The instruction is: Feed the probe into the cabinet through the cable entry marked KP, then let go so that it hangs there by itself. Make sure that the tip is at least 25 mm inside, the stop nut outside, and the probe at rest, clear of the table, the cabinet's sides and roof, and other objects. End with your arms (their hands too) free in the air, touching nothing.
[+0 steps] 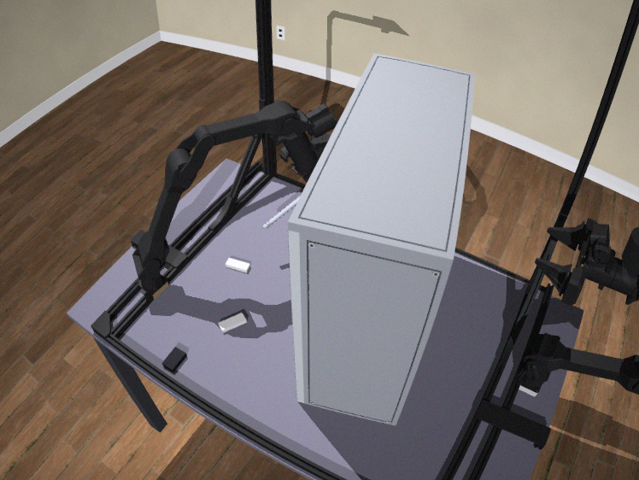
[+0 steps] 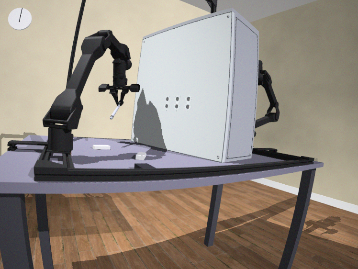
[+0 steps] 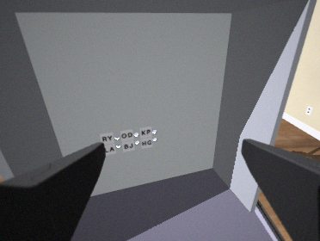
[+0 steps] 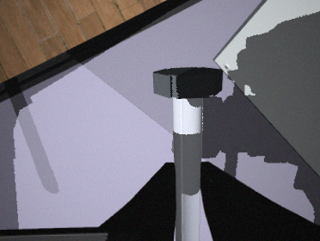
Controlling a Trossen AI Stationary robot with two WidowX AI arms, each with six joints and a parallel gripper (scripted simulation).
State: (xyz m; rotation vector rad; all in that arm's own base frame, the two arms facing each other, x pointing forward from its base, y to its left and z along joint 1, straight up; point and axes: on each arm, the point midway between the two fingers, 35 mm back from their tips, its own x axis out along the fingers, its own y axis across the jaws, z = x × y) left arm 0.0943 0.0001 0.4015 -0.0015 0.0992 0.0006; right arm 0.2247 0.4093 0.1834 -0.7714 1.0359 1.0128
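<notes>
My right gripper is now 4 cm short of the probe, 3 cm to the left of it and 5 cm above it. Also, from my right hand: black block 50 cm ahead, 19 cm to the right, 20 cm below.
</notes>
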